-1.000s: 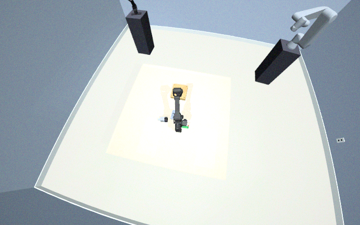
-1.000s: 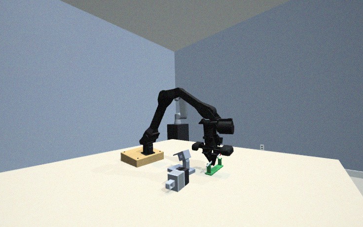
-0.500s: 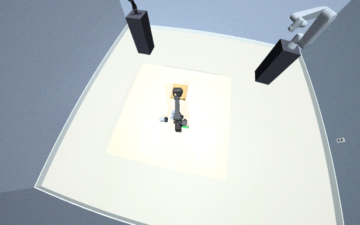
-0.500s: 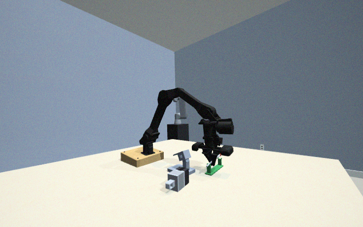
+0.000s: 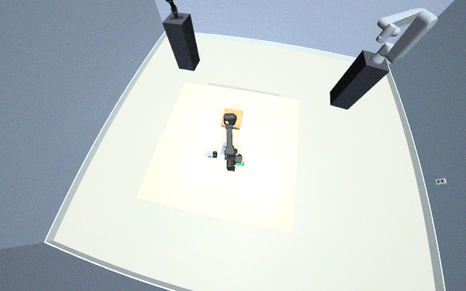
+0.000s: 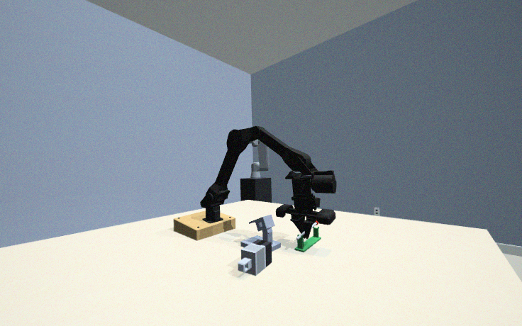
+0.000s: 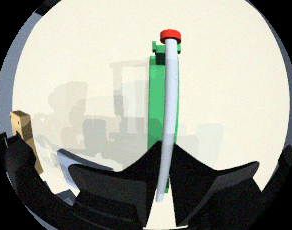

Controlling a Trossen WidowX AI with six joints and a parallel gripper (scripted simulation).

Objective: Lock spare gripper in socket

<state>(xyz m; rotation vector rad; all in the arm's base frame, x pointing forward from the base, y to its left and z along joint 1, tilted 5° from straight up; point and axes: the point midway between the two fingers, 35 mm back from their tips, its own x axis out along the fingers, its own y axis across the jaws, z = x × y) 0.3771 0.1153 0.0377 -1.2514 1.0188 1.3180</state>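
The green cradle is 2 cm to the left of my gripper tip. The rest, counted from my gripper tip: grey mount 10 cm behind, 10 cm to the right, 3 cm above; spare gripper 2 cm behind, 22 cm to the right.
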